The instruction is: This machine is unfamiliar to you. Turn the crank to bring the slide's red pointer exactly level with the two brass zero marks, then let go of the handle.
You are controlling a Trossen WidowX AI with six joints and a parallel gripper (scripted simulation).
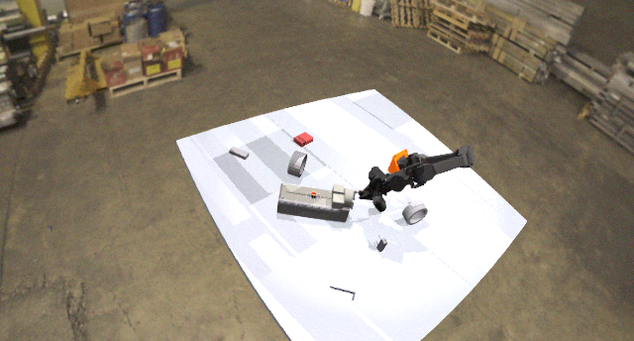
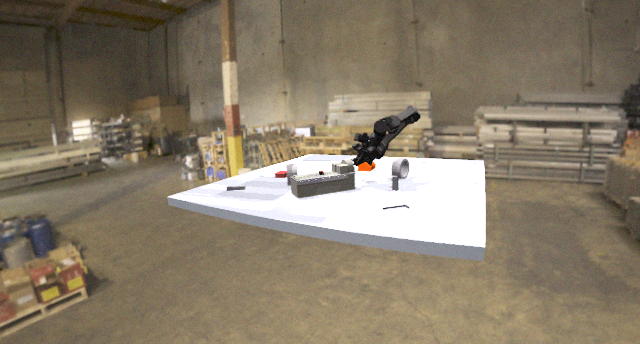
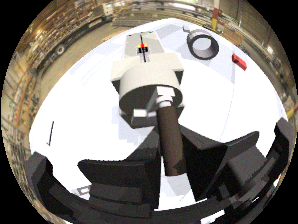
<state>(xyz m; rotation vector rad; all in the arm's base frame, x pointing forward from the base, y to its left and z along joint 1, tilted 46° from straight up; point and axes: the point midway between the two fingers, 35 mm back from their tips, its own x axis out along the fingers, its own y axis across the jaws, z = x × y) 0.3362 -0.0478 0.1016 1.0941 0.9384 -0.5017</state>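
The red pointer lies 120 mm ahead of my gripper tip, 110 mm to the right of it and 10 mm below it. From my gripper tip the other things lie so: hex key 280 mm ahead, 240 mm to the left, 90 mm below; then dark crank handle 20 mm above, 10 mm to the left, 10 mm behind; then small clip 180 mm to the left, 60 mm below, 50 mm ahead.
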